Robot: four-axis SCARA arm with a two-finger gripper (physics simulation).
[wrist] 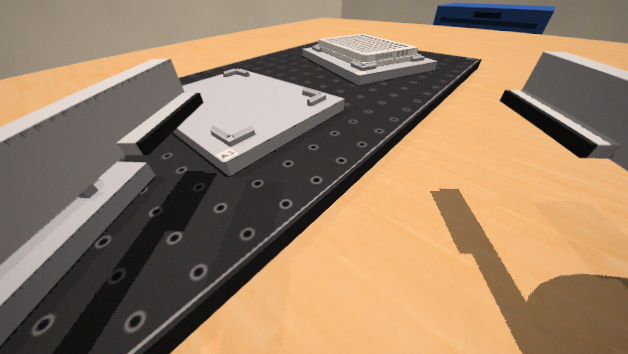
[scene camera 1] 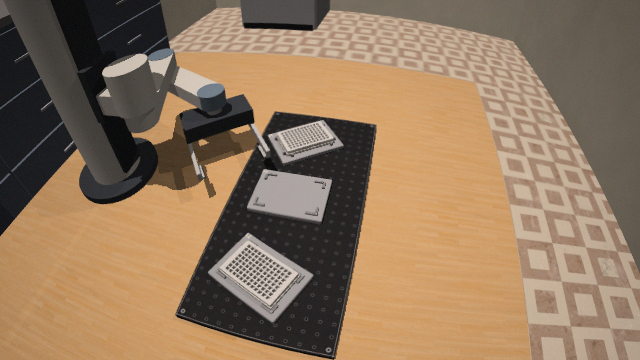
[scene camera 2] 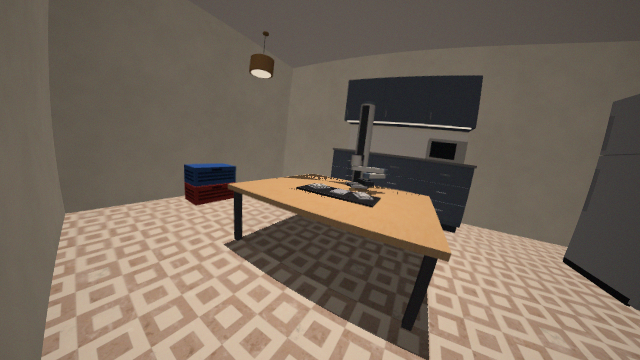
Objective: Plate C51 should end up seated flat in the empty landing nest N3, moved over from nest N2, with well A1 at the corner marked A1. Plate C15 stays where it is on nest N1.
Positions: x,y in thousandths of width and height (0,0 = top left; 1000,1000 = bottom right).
Labels:
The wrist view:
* my gripper: 553,219
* nest N3: 442,312
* grey nest N2: 545,194

